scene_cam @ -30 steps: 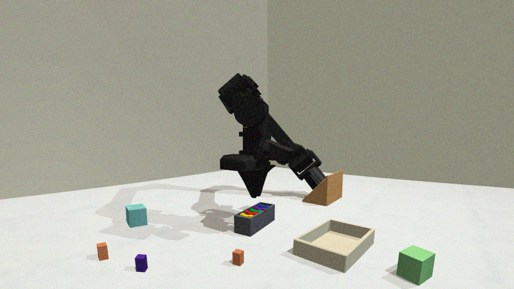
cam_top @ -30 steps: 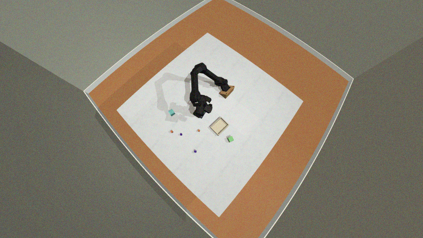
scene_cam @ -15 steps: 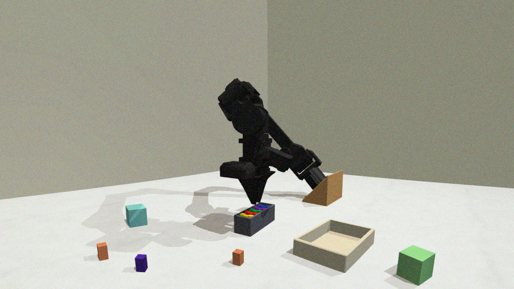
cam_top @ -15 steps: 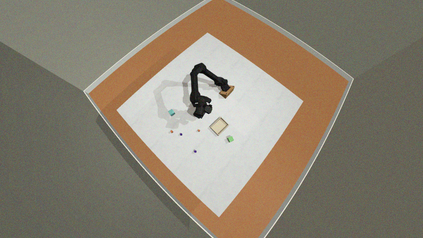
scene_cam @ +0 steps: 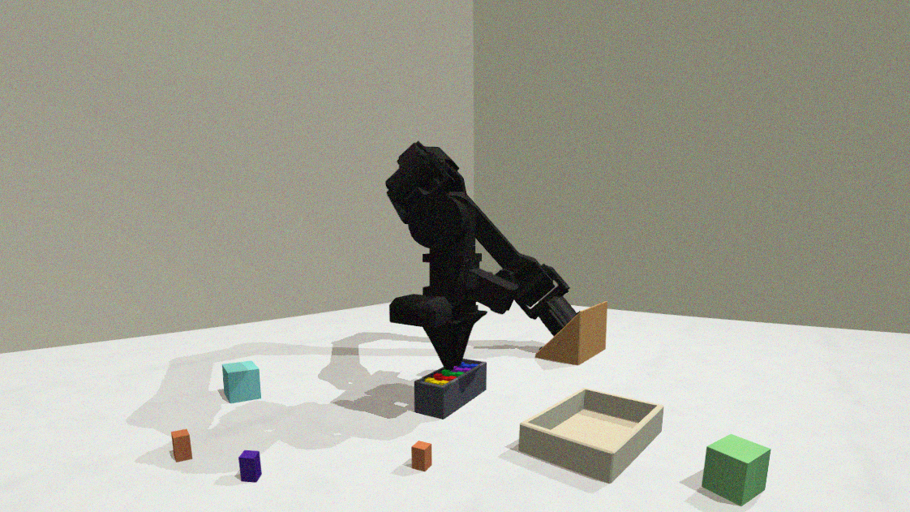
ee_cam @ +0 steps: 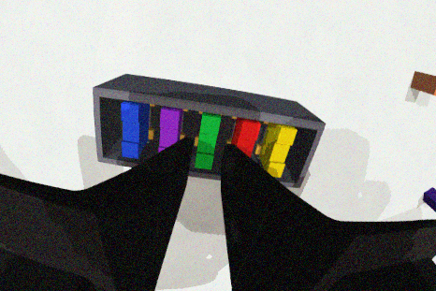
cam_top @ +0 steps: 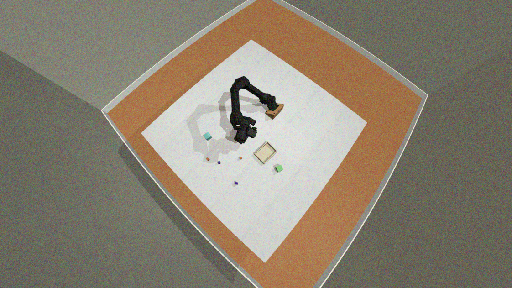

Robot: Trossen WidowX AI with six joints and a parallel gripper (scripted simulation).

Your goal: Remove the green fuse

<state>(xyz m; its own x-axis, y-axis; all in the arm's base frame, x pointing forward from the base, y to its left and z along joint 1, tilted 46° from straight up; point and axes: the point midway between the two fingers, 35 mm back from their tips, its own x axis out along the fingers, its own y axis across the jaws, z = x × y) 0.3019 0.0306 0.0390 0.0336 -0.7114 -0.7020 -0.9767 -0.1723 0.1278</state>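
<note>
Right now my gripper tip is 20 mm above the green fuse. Round my gripper tip: purple fuse: 20 mm behind, 20 mm below; then yellow fuse: 40 mm ahead, 10 mm to the left, 20 mm below; then red fuse: 20 mm ahead, 20 mm below.
</note>
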